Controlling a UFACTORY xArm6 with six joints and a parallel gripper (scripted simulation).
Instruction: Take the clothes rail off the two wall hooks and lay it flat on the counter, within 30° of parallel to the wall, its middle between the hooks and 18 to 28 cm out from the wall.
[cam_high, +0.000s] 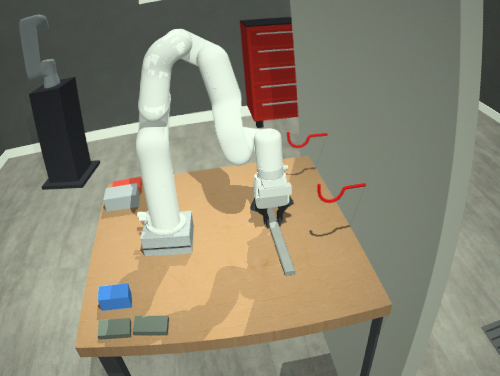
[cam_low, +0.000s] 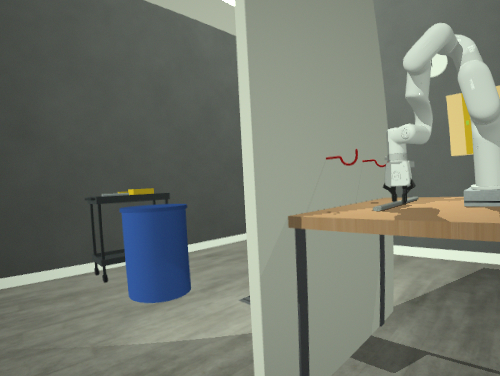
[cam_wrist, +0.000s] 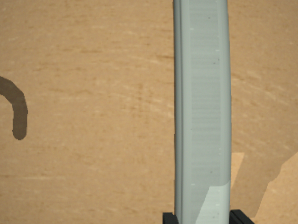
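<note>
My gripper is now 2 cm above the clothes rail. Also, from my hand: wall (40 cm above, 25 cm ahead, 5 cm to the left); then grey block (55 cm behind, 16 cm to the left); then blue block (42 cm behind, 37 cm to the right).
</note>
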